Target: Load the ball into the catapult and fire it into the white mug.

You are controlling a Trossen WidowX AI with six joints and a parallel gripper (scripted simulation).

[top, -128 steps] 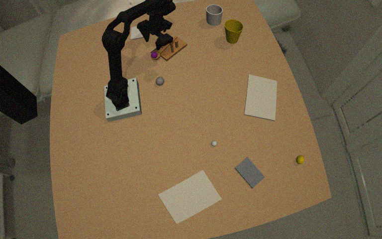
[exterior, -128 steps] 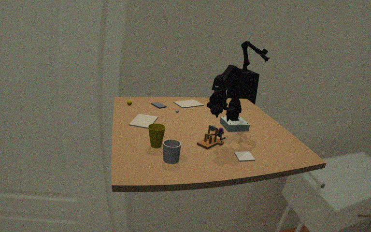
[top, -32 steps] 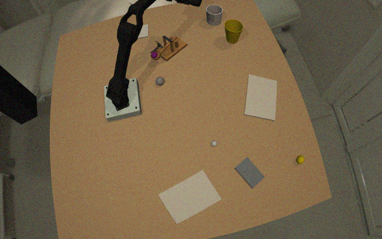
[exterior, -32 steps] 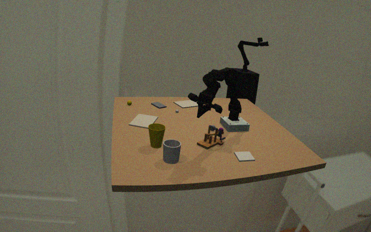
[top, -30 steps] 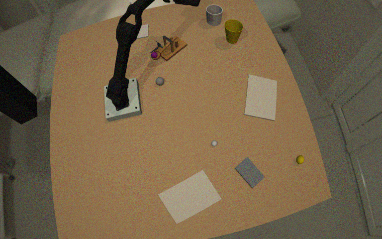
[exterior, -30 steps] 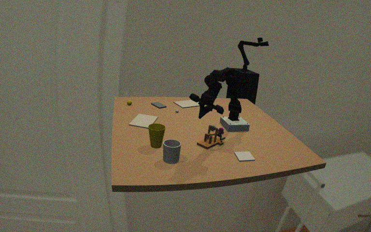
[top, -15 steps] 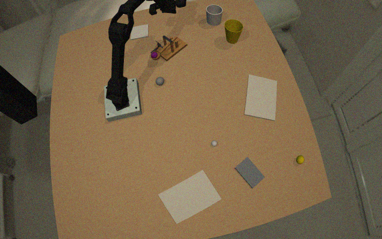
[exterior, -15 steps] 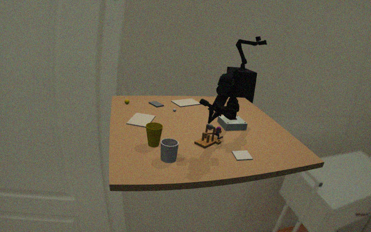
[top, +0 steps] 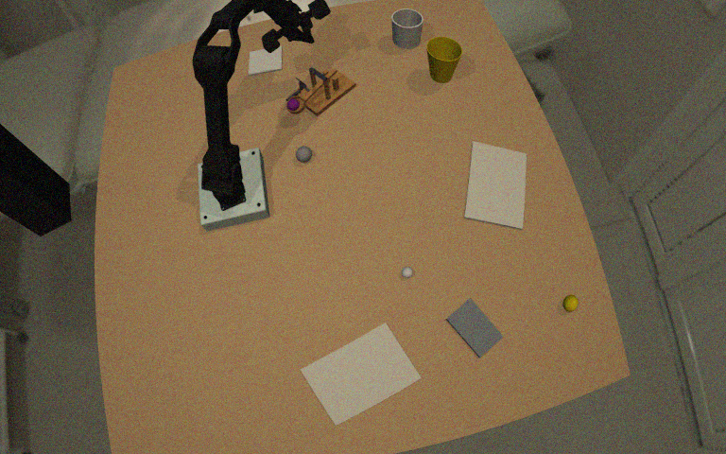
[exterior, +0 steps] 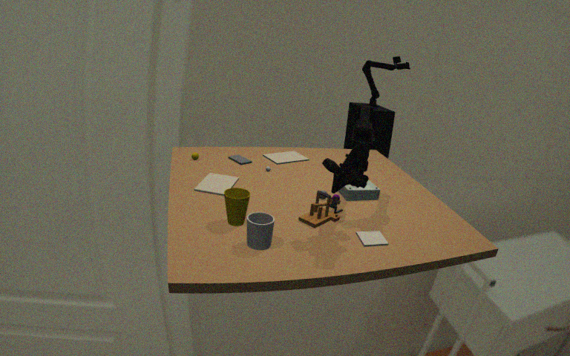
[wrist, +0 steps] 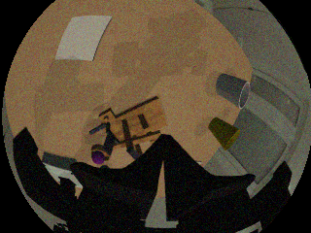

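Now: the purple ball 100 mm behind my gripper tip, 120 mm to the right of it and 90 mm below it. From my gripper tip the other things lie so: grey ball: 120 mm behind, 250 mm to the right, 130 mm below; small white tile: 130 mm behind, 130 mm to the left, 140 mm below; wooden catapult: 40 mm behind, 80 mm to the right, 90 mm below.
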